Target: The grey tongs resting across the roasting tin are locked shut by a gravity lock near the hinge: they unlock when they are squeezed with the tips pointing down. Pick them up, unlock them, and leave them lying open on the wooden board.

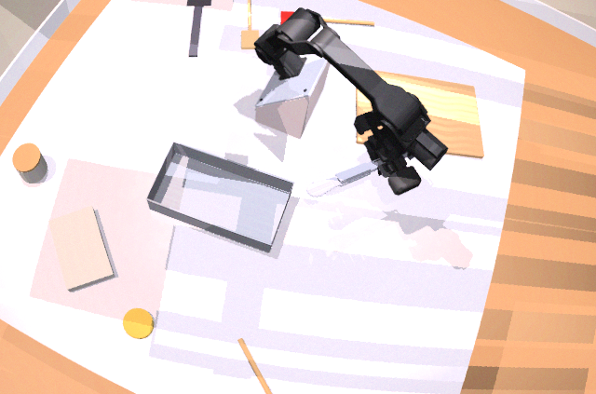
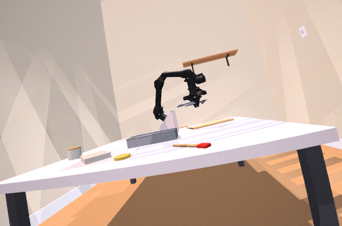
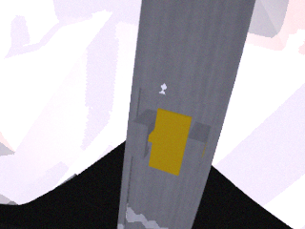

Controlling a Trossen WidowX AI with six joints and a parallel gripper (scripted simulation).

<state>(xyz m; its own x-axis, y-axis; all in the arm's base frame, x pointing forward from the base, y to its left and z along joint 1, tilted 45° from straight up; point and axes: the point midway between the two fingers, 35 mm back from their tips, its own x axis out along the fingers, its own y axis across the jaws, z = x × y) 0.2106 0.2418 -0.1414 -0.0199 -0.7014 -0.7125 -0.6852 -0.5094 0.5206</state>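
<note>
The yellow lock piece is 2 cm behind my gripper tip, 2 cm to the left of it and 4 cm above it. From my gripper tip the other things lie so: wooden board (32 cm behind, 7 cm to the left, 15 cm below); then roasting tin (14 cm ahead, 31 cm to the right, 13 cm below); then red spatula (51 cm behind, 29 cm to the right, 16 cm below).
</note>
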